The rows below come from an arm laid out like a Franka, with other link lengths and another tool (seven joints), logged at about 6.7 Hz.
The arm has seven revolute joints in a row. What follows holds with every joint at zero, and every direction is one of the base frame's.
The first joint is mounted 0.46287 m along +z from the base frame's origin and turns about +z.
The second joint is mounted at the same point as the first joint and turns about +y.
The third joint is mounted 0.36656 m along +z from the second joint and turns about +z.
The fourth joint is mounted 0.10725 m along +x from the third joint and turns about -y.
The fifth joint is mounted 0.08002 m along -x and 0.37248 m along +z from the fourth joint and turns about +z.
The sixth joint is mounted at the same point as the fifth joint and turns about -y.
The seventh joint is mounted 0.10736 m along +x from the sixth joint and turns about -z.
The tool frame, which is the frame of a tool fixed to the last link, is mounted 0.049 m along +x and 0.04 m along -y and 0.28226 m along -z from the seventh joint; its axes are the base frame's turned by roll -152.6, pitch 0 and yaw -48.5 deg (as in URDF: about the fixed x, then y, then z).
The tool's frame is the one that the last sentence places.
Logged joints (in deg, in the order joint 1, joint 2, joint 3, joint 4, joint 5, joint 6, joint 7), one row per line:
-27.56 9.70 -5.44 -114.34 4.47 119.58 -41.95
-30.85 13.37 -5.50 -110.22 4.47 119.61 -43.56
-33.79 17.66 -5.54 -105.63 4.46 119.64 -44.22
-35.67 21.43 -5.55 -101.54 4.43 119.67 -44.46
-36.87 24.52 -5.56 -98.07 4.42 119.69 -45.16
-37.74 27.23 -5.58 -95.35 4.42 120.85 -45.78
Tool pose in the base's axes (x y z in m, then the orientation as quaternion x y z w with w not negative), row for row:
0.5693 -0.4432 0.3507 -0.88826 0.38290 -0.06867 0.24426
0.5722 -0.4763 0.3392 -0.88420 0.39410 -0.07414 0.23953
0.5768 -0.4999 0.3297 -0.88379 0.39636 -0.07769 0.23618
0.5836 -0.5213 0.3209 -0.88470 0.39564 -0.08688 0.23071
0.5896 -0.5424 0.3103 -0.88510 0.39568 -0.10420 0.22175
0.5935 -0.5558 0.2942 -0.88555 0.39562 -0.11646 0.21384
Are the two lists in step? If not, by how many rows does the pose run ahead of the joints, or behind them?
The pose runs 2 rows ahead of the joints: the pose in row i belongs to the joints in row i + 2.
